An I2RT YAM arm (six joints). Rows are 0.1 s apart.
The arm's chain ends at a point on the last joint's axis. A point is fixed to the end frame.
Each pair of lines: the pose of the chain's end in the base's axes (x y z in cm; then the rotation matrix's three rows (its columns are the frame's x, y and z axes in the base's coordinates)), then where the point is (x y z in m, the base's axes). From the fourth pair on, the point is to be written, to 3 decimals.
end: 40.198, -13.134, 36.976; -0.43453, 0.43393, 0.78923; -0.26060, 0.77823, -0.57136; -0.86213, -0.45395, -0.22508
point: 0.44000 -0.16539 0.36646
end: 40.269, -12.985, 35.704; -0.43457, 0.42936, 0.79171; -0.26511, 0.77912, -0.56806; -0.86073, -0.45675, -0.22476
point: 0.44087 -0.16372 0.35377
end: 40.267, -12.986, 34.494; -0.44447, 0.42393, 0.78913; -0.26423, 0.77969, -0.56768; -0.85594, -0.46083, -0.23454
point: 0.44081 -0.16372 0.34119
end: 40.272, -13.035, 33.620; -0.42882, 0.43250, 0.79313; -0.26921, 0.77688, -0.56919; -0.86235, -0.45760, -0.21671
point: 0.441 -0.164 0.333
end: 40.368, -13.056, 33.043; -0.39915, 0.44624, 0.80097; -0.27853, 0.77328, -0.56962; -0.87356, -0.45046, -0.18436
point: 0.442 -0.164 0.329
